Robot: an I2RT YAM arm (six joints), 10 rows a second.
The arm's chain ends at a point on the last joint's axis. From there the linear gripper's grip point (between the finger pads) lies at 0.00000 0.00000 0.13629 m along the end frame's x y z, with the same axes.
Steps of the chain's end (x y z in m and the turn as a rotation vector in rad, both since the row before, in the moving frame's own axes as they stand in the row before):
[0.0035 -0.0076 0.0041 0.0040 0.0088 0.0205]
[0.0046 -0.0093 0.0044 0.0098 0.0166 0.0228]
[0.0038 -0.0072 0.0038 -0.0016 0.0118 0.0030]
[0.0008 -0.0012 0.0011 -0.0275 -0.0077 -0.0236]
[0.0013 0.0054 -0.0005 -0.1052 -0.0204 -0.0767]
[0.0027 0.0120 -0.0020 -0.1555 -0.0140 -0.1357]
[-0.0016 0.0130 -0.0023 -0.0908 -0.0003 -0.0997]
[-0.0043 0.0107 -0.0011 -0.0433 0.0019 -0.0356]
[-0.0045 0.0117 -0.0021 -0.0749 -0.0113 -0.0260]
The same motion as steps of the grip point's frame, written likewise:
[0.0047 -0.0081 0.0041 0.0040 0.0088 0.0205]
[0.0069 -0.0106 0.0044 0.0098 0.0166 0.0228]
[0.0054 -0.0070 0.0038 -0.0016 0.0118 0.0030]
[-0.0002 0.0026 0.0010 -0.0275 -0.0077 -0.0236]
[-0.0009 0.0198 -0.0013 -0.1052 -0.0204 -0.0767]
[0.0022 0.0332 -0.0037 -0.1555 -0.0140 -0.1357]
[-0.0010 0.0253 -0.0029 -0.0908 -0.0003 -0.0997]
[-0.0039 0.0166 -0.0012 -0.0433 0.0019 -0.0356]
[-0.0059 0.0219 -0.0025 -0.0749 -0.0113 -0.0260]

